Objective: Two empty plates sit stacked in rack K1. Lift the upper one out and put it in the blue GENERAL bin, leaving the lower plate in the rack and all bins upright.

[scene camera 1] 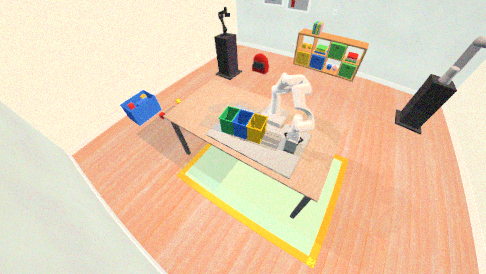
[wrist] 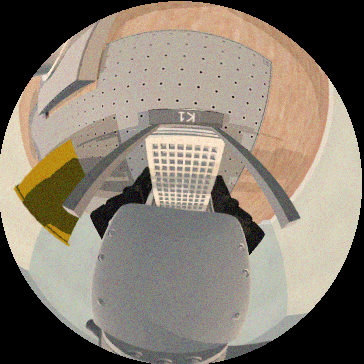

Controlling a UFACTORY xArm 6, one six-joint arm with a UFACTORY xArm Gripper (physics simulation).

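Seen in the pictures: gripper, fingertip midpoint: (wrist: 182,179); arm's base, origin of the base link: (scene camera 1: 274,112).
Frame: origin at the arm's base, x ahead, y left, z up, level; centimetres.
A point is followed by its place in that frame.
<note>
Rack K1 (scene camera 1: 291,146) @[x 34.3, y 34.3, z 5.9 cm] (wrist: 159,117) @[x 20.6, y 27.9, z -1.5 cm] stands on the grey perforated board, its corner guides rising on both sides in the wrist view. The upper plate (wrist: 187,141) @[x 22.2, y 31.8, z 2.1 cm], pale with a grid of square holes, lies level in the rack; stacked pale edges show under its label-side rim, the lower plate mostly hidden. My gripper (scene camera 1: 294,137) @[x 27.5, y 32.3, z 1.5 cm] (wrist: 182,179) @[x 27.5, y 32.3, z 1.5 cm] points down over the rack and is shut on the upper plate, its black fingers at the two long sides. The blue bin (scene camera 1: 243,125) @[x 44.2, y -6.3, z 14.7 cm] stands upright between the green bin (scene camera 1: 229,121) @[x 47.1, y -18.9, z 14.7 cm] and the yellow bin (scene camera 1: 257,128) @[x 26.4, y -3.4, z -2.9 cm] (wrist: 52,162) @[x 26.4, y 5.3, z 3.8 cm].
The three bins stand in a row to the left of the rack in the scene view. A low grey rack-like fixture lies between the yellow bin and rack K1. The perforated board (scene camera 1: 272,161) @[x 50.0, y 26.6, z -3.2 cm] (wrist: 197,60) @[x 10.9, y 31.2, z -3.2 cm] sits on the wooden table (scene camera 1: 200,100) @[x 25.1, y -83.5, z -4.5 cm]. The arm base stands behind the bins.
</note>
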